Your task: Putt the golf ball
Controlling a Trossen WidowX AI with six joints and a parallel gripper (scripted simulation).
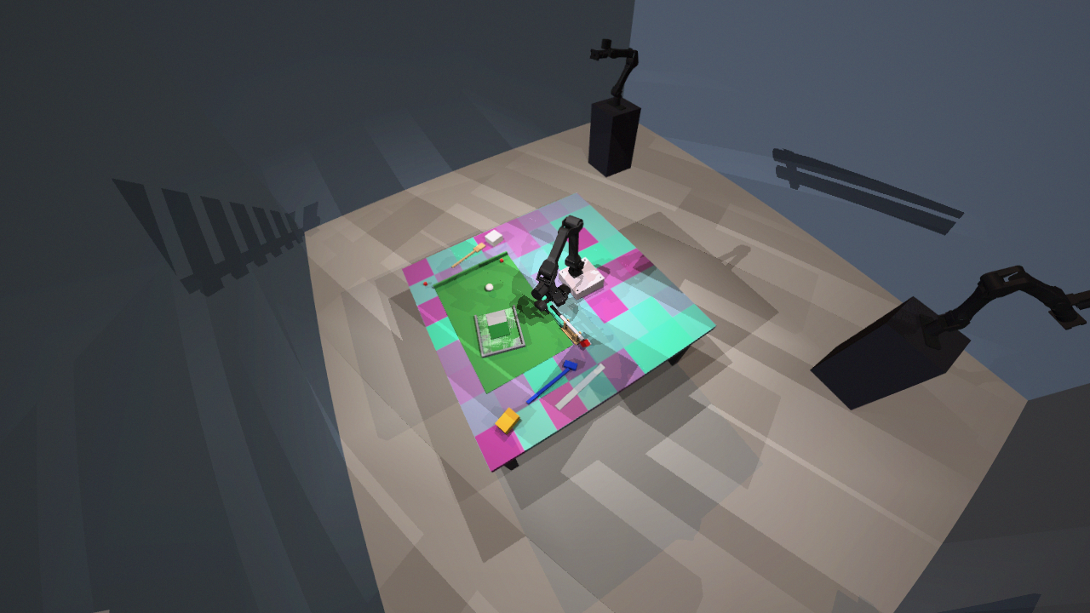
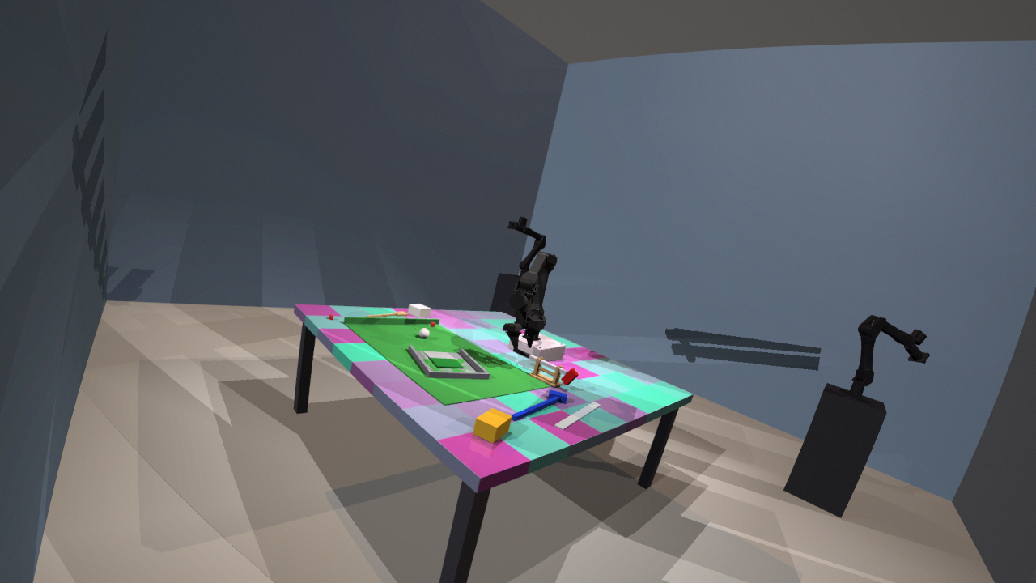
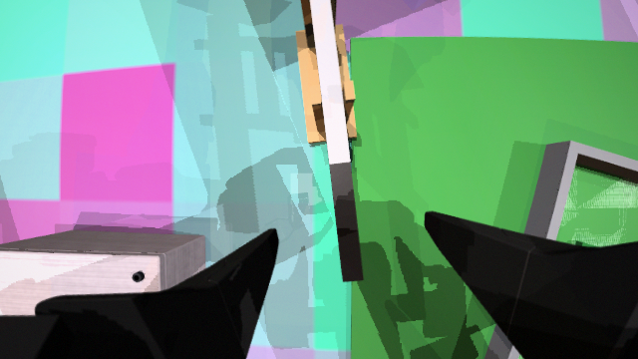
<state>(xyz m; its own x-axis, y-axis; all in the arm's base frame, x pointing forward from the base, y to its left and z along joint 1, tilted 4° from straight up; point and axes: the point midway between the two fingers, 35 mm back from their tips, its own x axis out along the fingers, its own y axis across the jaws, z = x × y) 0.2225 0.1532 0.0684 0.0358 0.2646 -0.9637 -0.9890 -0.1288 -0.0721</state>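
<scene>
Right now my gripper tip is 110 mm to the right of the red putter, 20 mm past it and 20 mm above it. The rest, counted from my gripper tip: blue mallet: 290 mm to the left, 190 mm ahead, 70 mm below; white strip: 380 mm to the left, 90 mm ahead, 80 mm below; wooden rack: 130 mm to the left, 50 mm below, 20 mm behind.
</scene>
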